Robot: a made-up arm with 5 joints. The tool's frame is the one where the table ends. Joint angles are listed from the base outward.
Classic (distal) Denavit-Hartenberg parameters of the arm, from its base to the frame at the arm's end. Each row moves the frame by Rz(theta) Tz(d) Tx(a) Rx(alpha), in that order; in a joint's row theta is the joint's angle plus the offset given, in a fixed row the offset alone. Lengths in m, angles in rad.
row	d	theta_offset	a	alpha
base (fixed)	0.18	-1.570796	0	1.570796
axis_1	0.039	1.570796	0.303	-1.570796
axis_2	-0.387	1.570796	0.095	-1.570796
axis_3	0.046	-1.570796	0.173	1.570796
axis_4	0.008	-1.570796	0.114	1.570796
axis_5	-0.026	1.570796	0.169	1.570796
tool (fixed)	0.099	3.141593	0	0
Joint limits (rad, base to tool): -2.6..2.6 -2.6..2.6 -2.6..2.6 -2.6..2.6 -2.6..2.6
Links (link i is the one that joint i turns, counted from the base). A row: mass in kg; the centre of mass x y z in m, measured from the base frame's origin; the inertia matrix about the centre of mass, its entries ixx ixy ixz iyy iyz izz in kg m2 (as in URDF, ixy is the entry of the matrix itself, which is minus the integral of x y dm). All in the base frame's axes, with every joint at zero. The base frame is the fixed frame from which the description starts. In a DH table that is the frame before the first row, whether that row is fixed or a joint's. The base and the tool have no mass.
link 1: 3.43; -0.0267 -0.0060 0.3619; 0.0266 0 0.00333 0.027 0 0.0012
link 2: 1.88; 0.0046 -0.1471 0.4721; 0.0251 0.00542 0 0.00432 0 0.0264
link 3: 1.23; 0.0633 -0.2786 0.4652; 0.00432 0 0 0.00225 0.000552 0.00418
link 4: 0.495; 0.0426 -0.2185 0.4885; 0.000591 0 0.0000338 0.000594 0 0.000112
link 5: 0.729; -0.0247 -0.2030 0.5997; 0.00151 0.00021 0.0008 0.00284 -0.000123 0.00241
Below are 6 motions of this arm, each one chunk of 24 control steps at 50 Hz.
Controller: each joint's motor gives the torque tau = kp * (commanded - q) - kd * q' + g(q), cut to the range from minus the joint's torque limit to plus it. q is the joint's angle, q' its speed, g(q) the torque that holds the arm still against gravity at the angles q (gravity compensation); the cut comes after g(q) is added. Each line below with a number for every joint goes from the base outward.
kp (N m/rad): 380 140 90 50 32
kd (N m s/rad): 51 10 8.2 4.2 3.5
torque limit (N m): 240 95 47 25 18
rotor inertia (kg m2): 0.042 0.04 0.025 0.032 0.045
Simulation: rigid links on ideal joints. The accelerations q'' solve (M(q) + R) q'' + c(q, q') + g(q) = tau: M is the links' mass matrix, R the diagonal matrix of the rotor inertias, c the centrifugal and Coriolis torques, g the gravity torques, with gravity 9.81 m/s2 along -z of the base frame. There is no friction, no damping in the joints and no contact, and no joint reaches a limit. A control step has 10 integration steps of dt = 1/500 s. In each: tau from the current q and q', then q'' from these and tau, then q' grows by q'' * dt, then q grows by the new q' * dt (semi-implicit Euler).
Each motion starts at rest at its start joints. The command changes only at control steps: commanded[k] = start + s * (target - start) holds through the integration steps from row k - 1 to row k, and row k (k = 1, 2, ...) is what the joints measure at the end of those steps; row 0 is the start. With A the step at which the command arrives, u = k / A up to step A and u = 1 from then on. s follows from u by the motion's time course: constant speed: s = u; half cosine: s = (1 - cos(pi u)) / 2; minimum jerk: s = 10 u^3 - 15 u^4 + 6 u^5; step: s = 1 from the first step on.
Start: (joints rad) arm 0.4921 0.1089 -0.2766 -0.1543 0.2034
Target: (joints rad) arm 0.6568 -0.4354 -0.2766 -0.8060 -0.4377
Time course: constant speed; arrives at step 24
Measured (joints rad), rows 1 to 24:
1: 0.4926 0.1043 -0.2764 -0.1584 0.2008
2: 0.4939 0.0950 -0.2762 -0.1676 0.1943
3: 0.4960 0.0822 -0.2762 -0.1811 0.1842
4: 0.4989 0.0668 -0.2762 -0.1979 0.1710
5: 0.5024 0.0494 -0.2762 -0.2171 0.1553
6: 0.5064 0.0307 -0.2763 -0.2381 0.1374
7: 0.5108 0.0109 -0.2764 -0.2606 0.1179
8: 0.5157 -0.0097 -0.2764 -0.2842 0.0970
9: 0.5208 -0.0308 -0.2765 -0.3086 0.0749
10: 0.5262 -0.0524 -0.2765 -0.3336 0.0520
11: 0.5319 -0.0742 -0.2766 -0.3592 0.0283
12: 0.5377 -0.0963 -0.2766 -0.3851 0.0041
13: 0.5437 -0.1185 -0.2766 -0.4112 -0.0207
14: 0.5498 -0.1409 -0.2766 -0.4377 -0.0458
15: 0.5561 -0.1633 -0.2766 -0.4642 -0.0712
16: 0.5624 -0.1858 -0.2767 -0.4909 -0.0969
17: 0.5688 -0.2084 -0.2767 -0.5177 -0.1227
18: 0.5753 -0.2310 -0.2767 -0.5446 -0.1487
19: 0.5818 -0.2536 -0.2767 -0.5716 -0.1749
20: 0.5884 -0.2763 -0.2767 -0.5986 -0.2011
21: 0.5951 -0.2989 -0.2767 -0.6256 -0.2275
22: 0.6017 -0.3216 -0.2767 -0.6527 -0.2539
23: 0.6084 -0.3442 -0.2767 -0.6798 -0.2803
24: 0.6151 -0.3669 -0.2767 -0.7069 -0.3068

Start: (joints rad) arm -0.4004 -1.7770 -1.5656 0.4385 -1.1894
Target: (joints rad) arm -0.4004 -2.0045 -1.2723 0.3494 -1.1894
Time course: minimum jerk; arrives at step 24
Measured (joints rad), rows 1 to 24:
1: -0.4004 -1.7770 -1.5656 0.4385 -1.1894
2: -0.4004 -1.7773 -1.5654 0.4384 -1.1894
3: -0.4004 -1.7780 -1.5648 0.4380 -1.1893
4: -0.4005 -1.7795 -1.5633 0.4373 -1.1891
5: -0.4006 -1.7822 -1.5607 0.4362 -1.1888
6: -0.4007 -1.7864 -1.5565 0.4345 -1.1885
7: -0.4008 -1.7922 -1.5504 0.4323 -1.1882
8: -0.4009 -1.7999 -1.5422 0.4294 -1.1879
9: -0.4010 -1.8093 -1.5319 0.4259 -1.1876
10: -0.4011 -1.8205 -1.5194 0.4218 -1.1873
11: -0.4012 -1.8332 -1.5049 0.4173 -1.1872
12: -0.4013 -1.8472 -1.4886 0.4123 -1.1871
13: -0.4013 -1.8623 -1.4708 0.4070 -1.1872
14: -0.4014 -1.8779 -1.4519 0.4014 -1.1873
15: -0.4013 -1.8939 -1.4324 0.3958 -1.1875
16: -0.4013 -1.9096 -1.4127 0.3902 -1.1879
17: -0.4012 -1.9248 -1.3934 0.3847 -1.1882
18: -0.4010 -1.9390 -1.3748 0.3795 -1.1887
19: -0.4008 -1.9520 -1.3575 0.3747 -1.1891
20: -0.4006 -1.9634 -1.3417 0.3703 -1.1896
21: -0.4004 -1.9731 -1.3279 0.3665 -1.1900
22: -0.4002 -1.9810 -1.3161 0.3632 -1.1904
23: -0.4000 -1.9872 -1.3064 0.3605 -1.1907
24: -0.3999 -1.9918 -1.2987 0.3583 -1.1909

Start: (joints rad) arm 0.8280 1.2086 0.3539 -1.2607 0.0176
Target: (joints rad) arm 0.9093 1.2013 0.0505 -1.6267 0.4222
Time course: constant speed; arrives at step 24
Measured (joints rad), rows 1 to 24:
1: 0.8282 1.2085 0.3520 -1.2626 0.0192
2: 0.8288 1.2083 0.3479 -1.2675 0.0232
3: 0.8298 1.2081 0.3420 -1.2748 0.0296
4: 0.8312 1.2079 0.3346 -1.2842 0.0379
5: 0.8329 1.2077 0.3261 -1.2950 0.0478
6: 0.8349 1.2075 0.3167 -1.3069 0.0590
7: 0.8371 1.2072 0.3067 -1.3196 0.0714
8: 0.8395 1.2069 0.2960 -1.3330 0.0846
9: 0.8420 1.2067 0.2850 -1.3468 0.0985
10: 0.8447 1.2064 0.2736 -1.3610 0.1130
11: 0.8475 1.2061 0.2619 -1.3755 0.1279
12: 0.8504 1.2058 0.2500 -1.3901 0.1432
13: 0.8534 1.2055 0.2380 -1.4049 0.1588
14: 0.8564 1.2052 0.2258 -1.4198 0.1747
15: 0.8595 1.2049 0.2135 -1.4348 0.1907
16: 0.8626 1.2046 0.2012 -1.4498 0.2069
17: 0.8658 1.2043 0.1888 -1.4649 0.2233
18: 0.8690 1.2040 0.1763 -1.4801 0.2397
19: 0.8723 1.2037 0.1638 -1.4952 0.2562
20: 0.8755 1.2034 0.1513 -1.5104 0.2728
21: 0.8788 1.2031 0.1387 -1.5256 0.2894
22: 0.8821 1.2028 0.1262 -1.5408 0.3061
23: 0.8854 1.2025 0.1136 -1.5561 0.3228
24: 0.8888 1.2022 0.1010 -1.5713 0.3396

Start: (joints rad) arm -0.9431 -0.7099 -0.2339 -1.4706 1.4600
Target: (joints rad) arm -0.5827 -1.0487 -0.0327 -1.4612 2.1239
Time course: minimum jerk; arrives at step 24
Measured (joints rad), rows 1 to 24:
1: -0.9431 -0.7099 -0.2339 -1.4706 1.4600
2: -0.9430 -0.7103 -0.2338 -1.4706 1.4603
3: -0.9425 -0.7113 -0.2335 -1.4707 1.4614
4: -0.9415 -0.7135 -0.2328 -1.4708 1.4638
5: -0.9395 -0.7174 -0.2314 -1.4709 1.4685
6: -0.9361 -0.7235 -0.2289 -1.4710 1.4762
7: -0.9309 -0.7320 -0.2253 -1.4711 1.4875
8: -0.9239 -0.7431 -0.2202 -1.4710 1.5031
9: -0.9146 -0.7570 -0.2137 -1.4709 1.5231
10: -0.9031 -0.7734 -0.2055 -1.4707 1.5477
11: -0.8894 -0.7922 -0.1959 -1.4703 1.5768
12: -0.8735 -0.8130 -0.1849 -1.4698 1.6101
13: -0.8557 -0.8353 -0.1727 -1.4692 1.6469
14: -0.8363 -0.8586 -0.1596 -1.4684 1.6865
15: -0.8157 -0.8824 -0.1459 -1.4676 1.7282
16: -0.7943 -0.9060 -0.1319 -1.4667 1.7710
17: -0.7725 -0.9289 -0.1179 -1.4658 1.8137
18: -0.7509 -0.9504 -0.1044 -1.4649 1.8556
19: -0.7300 -0.9701 -0.0916 -1.4640 1.8954
20: -0.7101 -0.9875 -0.0799 -1.4632 1.9325
21: -0.6917 -1.0024 -0.0696 -1.4624 1.9659
22: -0.6750 -1.0146 -0.0607 -1.4618 1.9953
23: -0.6603 -1.0242 -0.0533 -1.4612 2.0203
24: -0.6477 -1.0314 -0.0475 -1.4609 2.0410

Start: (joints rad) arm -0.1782 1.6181 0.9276 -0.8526 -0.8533
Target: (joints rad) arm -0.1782 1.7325 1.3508 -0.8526 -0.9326
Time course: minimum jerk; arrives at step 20
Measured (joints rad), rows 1 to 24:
1: -0.1782 1.6181 0.9277 -0.8526 -0.8533
2: -0.1782 1.6183 0.9283 -0.8526 -0.8534
3: -0.1781 1.6188 0.9301 -0.8526 -0.8536
4: -0.1780 1.6199 0.9341 -0.8526 -0.8541
5: -0.1779 1.6220 0.9409 -0.8526 -0.8550
6: -0.1777 1.6251 0.9513 -0.8526 -0.8565
7: -0.1775 1.6294 0.9657 -0.8527 -0.8587
8: -0.1774 1.6350 0.9841 -0.8527 -0.8615
9: -0.1773 1.6418 1.0064 -0.8526 -0.8651
10: -0.1773 1.6496 1.0322 -0.8526 -0.8694
11: -0.1773 1.6582 1.0609 -0.8526 -0.8742
12: -0.1774 1.6674 1.0916 -0.8525 -0.8795
13: -0.1775 1.6768 1.1233 -0.8524 -0.8852
14: -0.1776 1.6860 1.1550 -0.8523 -0.8910
15: -0.1778 1.6949 1.1856 -0.8523 -0.8967
16: -0.1781 1.7030 1.2141 -0.8522 -0.9021
17: -0.1783 1.7101 1.2397 -0.8522 -0.9072
18: -0.1784 1.7160 1.2619 -0.8522 -0.9118
19: -0.1786 1.7207 1.2803 -0.8522 -0.9157
20: -0.1787 1.7243 1.2950 -0.8522 -0.9189
21: -0.1788 1.7268 1.3068 -0.8522 -0.9216
22: -0.1788 1.7286 1.3160 -0.8523 -0.9238
23: -0.1788 1.7298 1.3233 -0.8523 -0.9255
24: -0.1788 1.7306 1.3291 -0.8524 -0.9269

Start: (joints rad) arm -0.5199 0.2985 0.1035 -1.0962 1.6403
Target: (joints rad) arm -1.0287 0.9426 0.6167 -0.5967 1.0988
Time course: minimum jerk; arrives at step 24
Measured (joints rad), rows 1 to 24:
1: -0.5199 0.2986 0.1036 -1.0961 1.6403
2: -0.5201 0.2992 0.1040 -1.0957 1.6400
3: -0.5208 0.3011 0.1053 -1.0942 1.6389
4: -0.5224 0.3053 0.1081 -1.0910 1.6365
5: -0.5255 0.3127 0.1132 -1.0854 1.6322
6: -0.5305 0.3242 0.1211 -1.0768 1.6253
7: -0.5381 0.3404 0.1323 -1.0649 1.6153
8: -0.5485 0.3615 0.1470 -1.0493 1.6018
9: -0.5620 0.3877 0.1655 -1.0300 1.5847
10: -0.5787 0.4188 0.1875 -1.0071 1.5639
11: -0.5985 0.4542 0.2129 -0.9809 1.5395
12: -0.6213 0.4934 0.2413 -0.9520 1.5119
13: -0.6467 0.5355 0.2721 -0.9209 1.4816
14: -0.6742 0.5796 0.3047 -0.8883 1.4491
15: -0.7035 0.6245 0.3383 -0.8550 1.4153
16: -0.7337 0.6691 0.3723 -0.8219 1.3808
17: -0.7642 0.7124 0.4058 -0.7896 1.3466
18: -0.7944 0.7533 0.4379 -0.7590 1.3134
19: -0.8235 0.7908 0.4681 -0.7308 1.2821
20: -0.8510 0.8241 0.4956 -0.7054 1.2532
21: -0.8763 0.8527 0.5199 -0.6834 1.2274
22: -0.8991 0.8762 0.5406 -0.6649 1.2050
23: -0.9190 0.8947 0.5578 -0.6498 1.1860
24: -0.9361 0.9087 0.5716 -0.6380 1.1702

